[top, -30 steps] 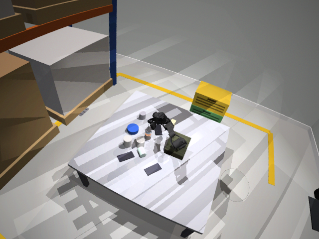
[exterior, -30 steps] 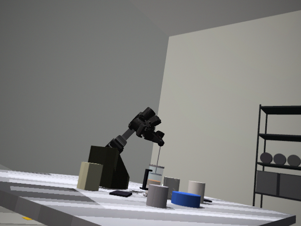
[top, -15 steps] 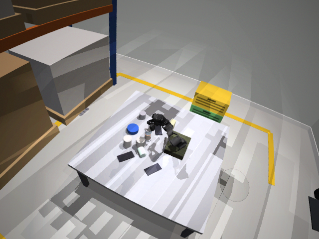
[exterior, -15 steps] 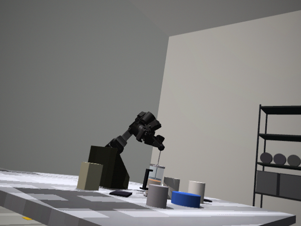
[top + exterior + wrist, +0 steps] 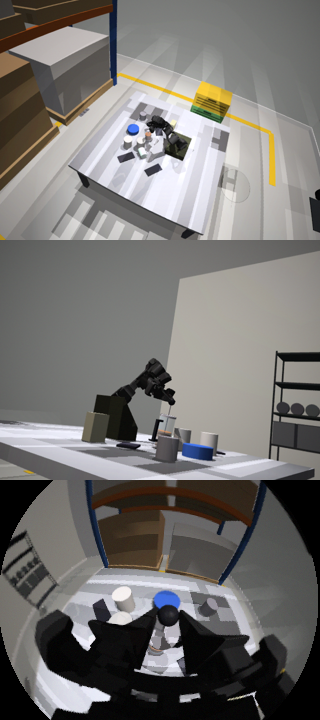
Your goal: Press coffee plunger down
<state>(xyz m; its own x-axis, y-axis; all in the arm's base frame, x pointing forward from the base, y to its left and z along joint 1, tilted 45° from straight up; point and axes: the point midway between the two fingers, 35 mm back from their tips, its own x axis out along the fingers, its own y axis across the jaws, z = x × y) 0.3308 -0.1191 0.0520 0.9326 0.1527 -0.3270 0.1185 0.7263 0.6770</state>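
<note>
Right now my gripper tip is 10 cm above the coffee press, 2 cm past it and 1 cm to the left of it. The rest, counted from my gripper tip: grey cylinder: 26 cm to the right, 17 cm below, 13 cm ahead; then beige block: 22 cm to the right, 22 cm behind, 15 cm below; then blue disc: 18 cm below, 15 cm ahead, 3 cm to the right.
</note>
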